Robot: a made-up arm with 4 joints.
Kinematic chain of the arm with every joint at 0, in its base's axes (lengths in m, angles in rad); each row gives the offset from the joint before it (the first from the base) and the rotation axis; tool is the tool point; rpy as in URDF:
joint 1: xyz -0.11 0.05 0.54 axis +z
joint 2: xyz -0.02 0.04 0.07 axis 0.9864 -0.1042 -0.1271
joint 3: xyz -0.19 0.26 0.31 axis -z
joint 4: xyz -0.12 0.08 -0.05 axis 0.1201 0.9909 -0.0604
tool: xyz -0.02 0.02 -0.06 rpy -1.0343 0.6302 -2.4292
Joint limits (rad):
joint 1: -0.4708..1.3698
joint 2: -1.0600..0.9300
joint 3: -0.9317..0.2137
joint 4: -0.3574..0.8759
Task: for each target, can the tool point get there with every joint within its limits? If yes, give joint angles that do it. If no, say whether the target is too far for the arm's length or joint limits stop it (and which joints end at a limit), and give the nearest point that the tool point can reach.
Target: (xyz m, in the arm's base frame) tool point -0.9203 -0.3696 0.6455
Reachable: no: too far | nearest point -0.6656 -0.2274 0.6327 | short by 0.292 m
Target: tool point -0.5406 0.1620 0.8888
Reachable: yes | joints 0.2031 0.4214 -0.6813 0.3740
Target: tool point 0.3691 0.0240 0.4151
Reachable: no: joint limits stop it (at a limit: joint 1, joint 3, joint 4) | nearest point -0.2488 0.5597 0.4415 | short by 0.818 m
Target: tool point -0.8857 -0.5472 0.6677
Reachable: no: too far | nearest point -0.6324 -0.2658 0.6362 | short by 0.380 m
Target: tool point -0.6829 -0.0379 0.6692
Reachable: yes | joints 0.8962 -0.5992 -0.3730 0.7514
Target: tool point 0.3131 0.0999 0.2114
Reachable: no: joint limits stop it (at a limit: joint 1, joint 2, joint 3, joint 4) | nearest point -0.2560 0.5520 0.4272 | short by 0.758 m
